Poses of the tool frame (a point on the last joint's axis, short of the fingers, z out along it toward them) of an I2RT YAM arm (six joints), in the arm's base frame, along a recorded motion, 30 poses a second.
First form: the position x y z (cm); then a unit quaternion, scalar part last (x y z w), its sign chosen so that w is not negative.
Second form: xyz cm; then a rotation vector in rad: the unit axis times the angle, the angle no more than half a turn. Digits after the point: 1 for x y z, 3 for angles.
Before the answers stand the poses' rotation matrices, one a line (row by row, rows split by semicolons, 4 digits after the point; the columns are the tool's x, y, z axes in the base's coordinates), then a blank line. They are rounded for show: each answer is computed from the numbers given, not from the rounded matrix.
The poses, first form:
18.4 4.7 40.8 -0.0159 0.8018 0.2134 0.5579
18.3 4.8 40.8 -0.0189 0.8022 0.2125 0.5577
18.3 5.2 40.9 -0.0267 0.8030 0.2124 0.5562
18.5 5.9 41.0 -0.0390 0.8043 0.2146 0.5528
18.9 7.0 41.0 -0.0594 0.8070 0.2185 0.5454
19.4 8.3 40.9 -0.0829 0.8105 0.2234 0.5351
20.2 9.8 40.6 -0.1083 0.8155 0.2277 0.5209
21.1 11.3 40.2 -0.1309 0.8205 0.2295 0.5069
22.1 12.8 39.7 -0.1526 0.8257 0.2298 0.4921
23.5 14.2 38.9 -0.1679 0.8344 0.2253 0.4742
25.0 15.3 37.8 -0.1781 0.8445 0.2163 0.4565
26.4 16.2 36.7 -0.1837 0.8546 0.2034 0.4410
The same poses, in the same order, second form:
-0.3769 -0.2636 0.8879; 0.2126 0.9084 0.3600; -0.9015 0.3245 -0.2864
-0.3773 -0.2673 0.8867; 0.2067 0.9090 0.3620; -0.9027 0.3198 -0.2877
-0.3799 -0.2792 0.8819; 0.1934 0.9083 0.3708; -0.9046 0.3114 -0.2911
-0.3858 -0.3000 0.8724; 0.1745 0.9049 0.3883; -0.9059 0.3021 -0.2968
-0.3980 -0.3342 0.8543; 0.1425 0.8975 0.4175; -0.9063 0.2879 -0.3096
-0.4136 -0.3735 0.8303; 0.1047 0.8864 0.4508; -0.9044 0.2734 -0.3275
-0.4338 -0.4139 0.8003; 0.0606 0.8728 0.4842; -0.8989 0.2586 -0.3536
-0.4518 -0.4475 0.7718; 0.0179 0.8604 0.5093; -0.8919 0.2439 -0.3807
-0.4691 -0.4782 0.7425; -0.0258 0.8478 0.5297; -0.8828 0.2293 -0.4101
-0.4939 -0.4938 0.7157; -0.0665 0.8421 0.5352; -0.8670 0.2167 -0.4488
-0.5198 -0.4983 0.6939; -0.1033 0.8430 0.5279; -0.8480 0.2027 -0.4897
-0.5435 -0.4934 0.6791; -0.1346 0.8498 0.5097; -0.8285 0.1856 -0.5283

18.4 4.7 40.8 -0.038 1.892 0.503
18.3 4.8 40.8 -0.045 1.893 0.501
18.3 5.2 40.9 -0.063 1.896 0.501
18.5 5.9 41.0 -0.092 1.902 0.507
18.9 7.0 41.0 -0.141 1.914 0.518
19.4 8.3 40.9 -0.197 1.931 0.532
20.2 9.8 40.6 -0.260 1.954 0.546
21.1 11.3 40.2 -0.316 1.978 0.553
22.1 12.8 39.7 -0.370 2.004 0.558
23.5 14.2 38.9 -0.411 2.041 0.551
25.0 15.3 37.8 -0.439 2.082 0.533
26.4 16.2 36.7 -0.456 2.122 0.505

